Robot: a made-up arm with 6 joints. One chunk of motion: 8 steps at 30 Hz.
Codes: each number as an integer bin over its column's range. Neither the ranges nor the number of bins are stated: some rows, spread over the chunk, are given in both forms.
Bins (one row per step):
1: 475 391 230 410 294 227
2: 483 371 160 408 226 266
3: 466 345 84 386 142 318
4: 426 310 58 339 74 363
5: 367 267 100 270 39 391
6: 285 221 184 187 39 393
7: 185 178 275 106 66 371
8: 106 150 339 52 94 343
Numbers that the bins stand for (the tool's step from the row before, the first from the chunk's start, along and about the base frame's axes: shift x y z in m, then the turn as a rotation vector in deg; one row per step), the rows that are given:
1: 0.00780 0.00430 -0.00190 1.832 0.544 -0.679
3: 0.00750 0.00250 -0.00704 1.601 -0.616 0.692
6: 0.00148 -0.00235 -0.00352 -0.307 -1.402 1.822
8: -0.00447 -0.00513 0.00194 -1.601 -0.983 1.068
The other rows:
2: 0.00807 0.00352 -0.00436 1.812 0.025 -0.092
4: 0.00617 0.00113 -0.00796 1.151 -1.135 1.370
5: 0.00421 -0.00055 -0.00648 0.489 -1.402 1.792
7: -0.00185 -0.00403 -0.00031 -1.084 -1.196 1.490

